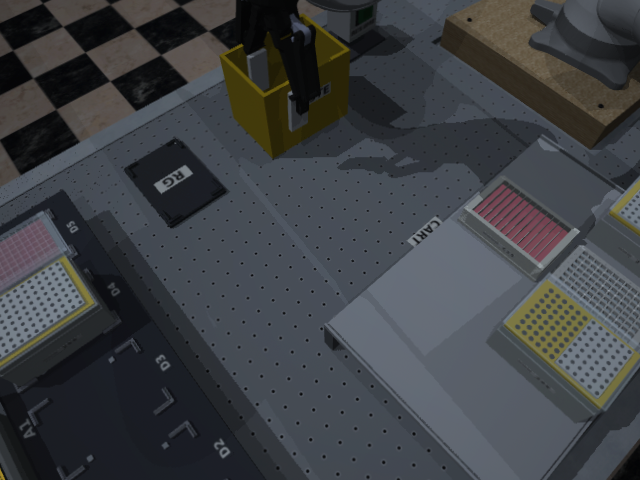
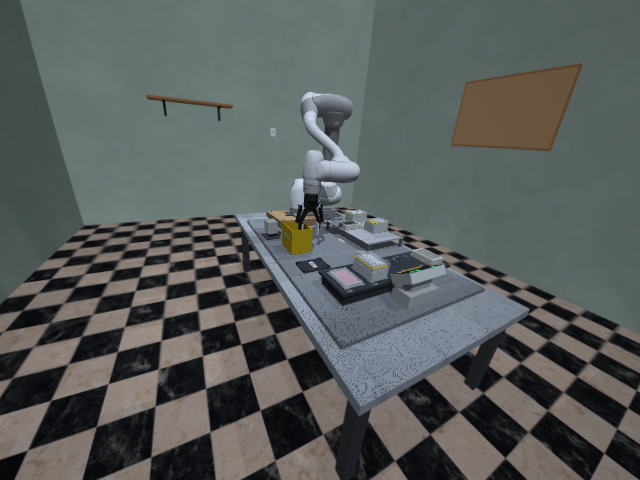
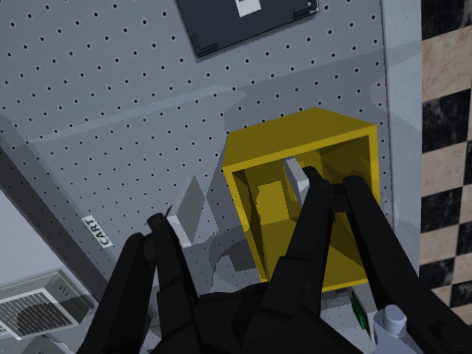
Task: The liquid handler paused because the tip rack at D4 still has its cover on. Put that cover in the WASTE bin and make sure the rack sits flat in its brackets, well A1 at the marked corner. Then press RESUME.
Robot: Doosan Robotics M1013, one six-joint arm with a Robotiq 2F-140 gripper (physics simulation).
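Frame: origin at the arm's base, x left, y ahead, z down, level; centimetres.
Seen in the pictures: gripper, fingertip midpoint: [image 1: 278, 107] [image 3: 240, 175]; arm's base at its link origin: [image 1: 591, 45].
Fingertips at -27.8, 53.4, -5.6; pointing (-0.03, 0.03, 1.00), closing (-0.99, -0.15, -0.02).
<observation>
Pixels of each thing's top centre, then the offset from my fingertips to it, as dx, dy, dz.
- yellow WASTE bin at its top centre: [image 3: 313, 230] [image 1: 284, 52] [image 2: 297, 225] -4.2, -6.1, -4.3
- RESUME box at its top centre: [image 3: 392, 323] [image 2: 270, 220] -9.2, -28.4, -1.2
- black RG pad at its top centre: [image 1: 172, 176] [image 2: 312, 263] -8.4, +16.6, +7.8
- pink plate at its top centre: [image 1: 11, 255] [image 2: 345, 275] -9.8, +41.1, +1.8
- raised cart platform at its top centre: [image 1: 532, 288] [image 2: 362, 228] +43.8, -0.4, +2.6
- pink-slotted reservoir at its top centre: [image 1: 521, 219] [image 3: 29, 316] [image 2: 350, 222] +37.6, -6.5, +0.1
The yellow WASTE bin [image 1: 248, 111] [image 2: 297, 241] [image 3: 300, 137] stands upright on the perforated table. My gripper [image 1: 278, 90] [image 2: 309, 226] [image 3: 240, 175] is open and empty, pointing down at the bin. One finger is over or in the bin's opening, the other outside its labelled side. The tip rack [image 1: 41, 312] [image 2: 371, 269] sits at D4 on the dark deck, far from my gripper. Its white tips and yellow rim show; I cannot tell whether a clear cover is on it. I make out no cover in the bin. The RESUME box [image 1: 338, 24] [image 2: 270, 226] stands behind the bin, partly hidden.
A black RG pad [image 1: 149, 180] [image 2: 305, 267] [image 3: 215, 30] lies between bin and deck. A pink plate [image 1: 31, 245] [image 2: 343, 277] is at D5. The raised cart platform [image 1: 403, 294] [image 2: 369, 239] holds a pink-slotted reservoir [image 1: 522, 222] and several racks. The arm's wooden base [image 1: 496, 46] is behind.
</observation>
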